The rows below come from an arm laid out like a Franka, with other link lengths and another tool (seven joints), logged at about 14 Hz.
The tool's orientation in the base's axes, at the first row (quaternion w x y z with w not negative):
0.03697, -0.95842, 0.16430, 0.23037
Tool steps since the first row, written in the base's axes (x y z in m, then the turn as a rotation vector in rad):
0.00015, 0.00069, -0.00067, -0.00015, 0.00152, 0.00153
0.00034, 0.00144, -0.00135, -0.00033, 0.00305, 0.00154
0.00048, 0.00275, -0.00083, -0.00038, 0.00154, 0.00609
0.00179, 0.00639, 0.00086, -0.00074, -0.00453, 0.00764
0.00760, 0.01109, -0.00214, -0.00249, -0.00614, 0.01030
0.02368, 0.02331, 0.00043, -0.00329, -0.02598, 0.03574
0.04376, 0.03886, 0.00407, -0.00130, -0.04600, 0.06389
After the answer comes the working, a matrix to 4 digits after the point.
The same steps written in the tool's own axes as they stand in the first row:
0.00022, -0.00070, 0.00063, -0.00127, -0.00138, -0.00108
0.00047, -0.00148, 0.00127, -0.00188, -0.00276, -0.00078
-0.00004, -0.00276, 0.00094, -0.00354, -0.00130, -0.00504
-0.00079, -0.00662, -0.00060, -0.00274, 0.00456, -0.00715
0.00405, -0.01299, 0.00027, -0.00494, 0.00667, -0.00901
0.01275, -0.02985, -0.00714, -0.01124, 0.02577, -0.03424
0.02333, -0.05116, -0.01672, -0.01638, 0.04413, -0.06312

The tool's axes in the first row as the columns of a matrix, in the base's axes (rounded; the answer above uses it unrounded):
0.8399, -0.3320, -0.4294
-0.2979, -0.9433, 0.1466
-0.4537, 0.0048, -0.8911

